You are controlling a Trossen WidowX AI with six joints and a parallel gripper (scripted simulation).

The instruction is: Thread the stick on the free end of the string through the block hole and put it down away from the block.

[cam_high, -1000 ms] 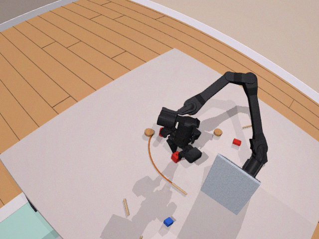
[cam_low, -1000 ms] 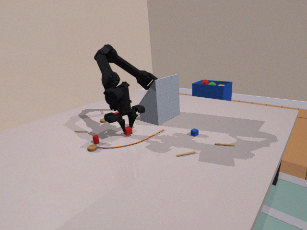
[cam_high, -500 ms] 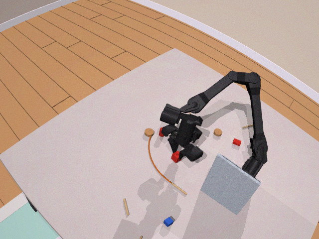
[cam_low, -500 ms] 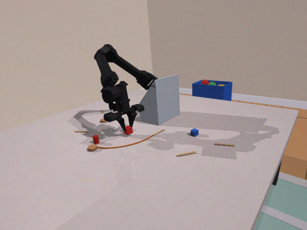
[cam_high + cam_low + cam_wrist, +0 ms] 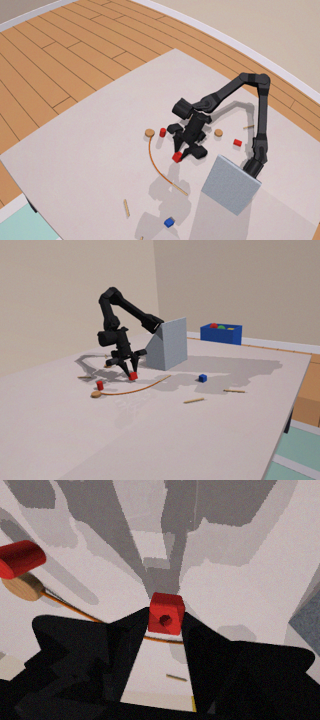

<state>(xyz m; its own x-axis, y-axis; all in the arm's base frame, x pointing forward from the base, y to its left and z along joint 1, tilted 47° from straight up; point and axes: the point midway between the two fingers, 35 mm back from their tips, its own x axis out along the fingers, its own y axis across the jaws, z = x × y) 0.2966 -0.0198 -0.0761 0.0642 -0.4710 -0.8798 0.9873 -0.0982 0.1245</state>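
The thin wooden stick is 90 mm behind my gripper tip, 110 mm to the left of it and 30 mm below it. From my gripper tip the other things lie so: flat red piece (140 mm behind, 280 mm to the right, 20 mm below); red cylinder (140 mm ahead, 60 mm to the right, 10 mm below); blue cube (180 mm behind, 260 mm to the left, 20 mm below).
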